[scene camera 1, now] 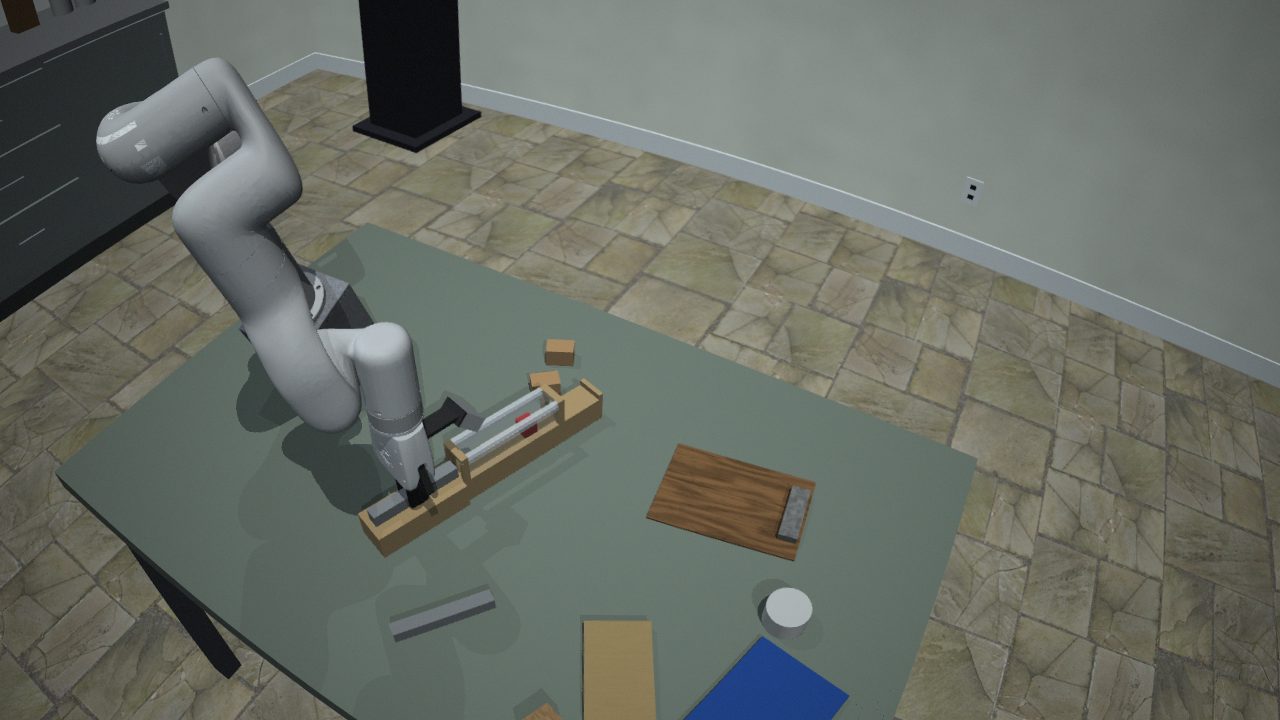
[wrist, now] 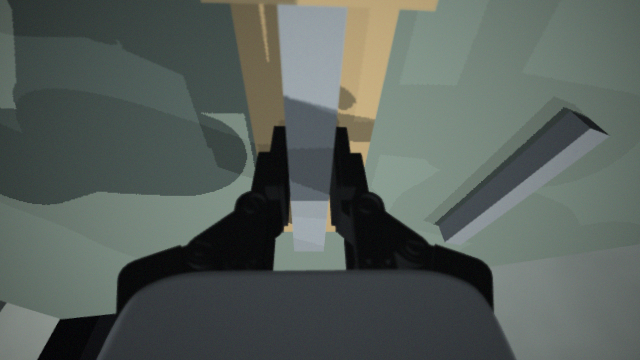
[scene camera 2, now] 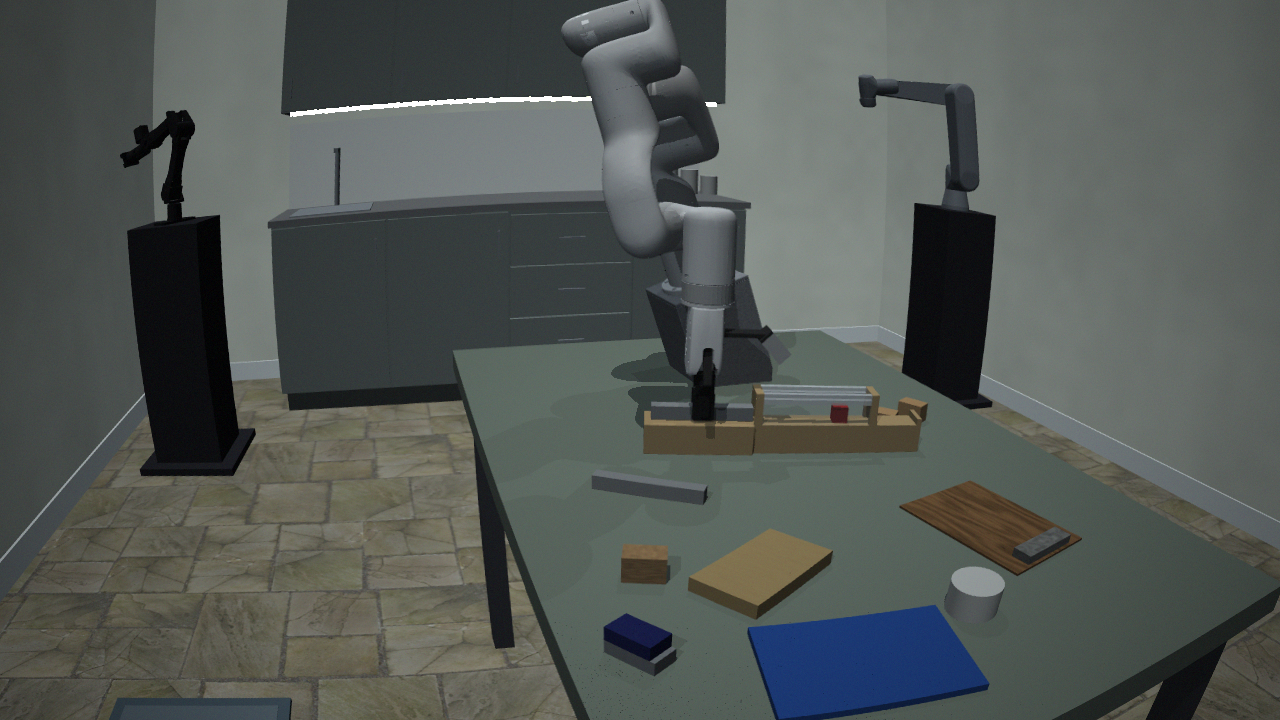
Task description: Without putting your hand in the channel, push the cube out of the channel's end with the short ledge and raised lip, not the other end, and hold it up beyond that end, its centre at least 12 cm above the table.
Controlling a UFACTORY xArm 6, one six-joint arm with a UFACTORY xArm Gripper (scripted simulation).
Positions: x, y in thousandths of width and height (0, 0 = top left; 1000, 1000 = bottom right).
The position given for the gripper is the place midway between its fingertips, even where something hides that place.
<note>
In view: the gripper (scene camera 1: 324, 690), a dark wooden board (scene camera 1: 570, 695), a tan plank (scene camera 2: 587, 806), a grey bar (scene camera 2: 536, 684), a grey bar (scene camera 2: 515, 570), a tan block (scene camera 1: 436, 490) and a channel (scene camera 2: 693, 602).
The dark wooden board shows as well in scene camera 2 (scene camera 2: 773, 728). The gripper shows as well in the wrist view (wrist: 485, 412). The channel is seen too in scene camera 1 (scene camera 1: 455, 565) and in the wrist view (wrist: 576, 110). The wrist view does not show the dark wooden board: it is out of frame. The wrist view misses the tan plank: it is out of frame.
</note>
